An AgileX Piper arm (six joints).
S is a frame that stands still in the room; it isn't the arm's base.
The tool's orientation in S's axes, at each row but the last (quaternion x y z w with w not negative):
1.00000, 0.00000, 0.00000, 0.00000
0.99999, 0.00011, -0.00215, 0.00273
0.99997, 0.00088, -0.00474, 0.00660
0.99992, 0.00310, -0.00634, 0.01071
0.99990, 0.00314, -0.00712, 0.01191
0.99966, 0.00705, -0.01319, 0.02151
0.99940, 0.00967, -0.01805, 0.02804
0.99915, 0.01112, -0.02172, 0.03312
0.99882, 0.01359, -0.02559, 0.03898
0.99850, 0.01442, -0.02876, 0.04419
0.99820, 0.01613, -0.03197, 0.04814
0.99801, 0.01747, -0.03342, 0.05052
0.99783, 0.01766, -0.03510, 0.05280
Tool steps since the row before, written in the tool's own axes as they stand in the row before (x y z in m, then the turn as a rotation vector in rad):
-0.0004, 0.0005, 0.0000, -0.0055, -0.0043, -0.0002
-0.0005, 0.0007, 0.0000, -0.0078, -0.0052, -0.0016
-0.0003, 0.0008, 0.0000, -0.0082, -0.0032, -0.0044
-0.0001, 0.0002, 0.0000, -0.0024, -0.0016, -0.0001
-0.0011, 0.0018, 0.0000, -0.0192, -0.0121, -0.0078
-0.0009, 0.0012, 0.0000, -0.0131, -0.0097, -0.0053
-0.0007, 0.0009, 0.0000, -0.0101, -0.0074, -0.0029
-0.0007, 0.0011, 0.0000, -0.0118, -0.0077, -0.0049
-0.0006, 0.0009, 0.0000, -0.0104, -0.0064, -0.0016
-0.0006, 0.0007, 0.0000, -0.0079, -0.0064, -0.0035
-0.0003, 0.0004, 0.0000, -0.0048, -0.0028, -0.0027
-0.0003, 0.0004, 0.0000, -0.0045, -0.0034, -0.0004
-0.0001, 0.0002, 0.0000, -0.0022, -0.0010, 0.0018
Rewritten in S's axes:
-0.0004, -0.0005, 0.0000, -0.0055, 0.0043, 0.0002
-0.0005, -0.0007, 0.0000, -0.0078, 0.0052, 0.0016
-0.0003, -0.0008, 0.0000, -0.0082, 0.0032, 0.0044
-0.0001, -0.0002, 0.0000, -0.0024, 0.0016, 0.0001
-0.0011, -0.0018, 0.0001, -0.0192, 0.0122, 0.0078
-0.0009, -0.0012, 0.0001, -0.0131, 0.0097, 0.0052
-0.0007, -0.0009, 0.0001, -0.0101, 0.0074, 0.0029
-0.0007, -0.0011, 0.0001, -0.0118, 0.0078, 0.0049
-0.0006, -0.0009, 0.0001, -0.0105, 0.0062, 0.0016
-0.0006, -0.0007, 0.0001, -0.0079, 0.0065, 0.0034
-0.0003, -0.0004, 0.0001, -0.0047, 0.0029, 0.0027
-0.0003, -0.0004, 0.0001, -0.0046, 0.0033, 0.0004
-0.0001, -0.0002, 0.0000, -0.0024, 0.0007, -0.0017

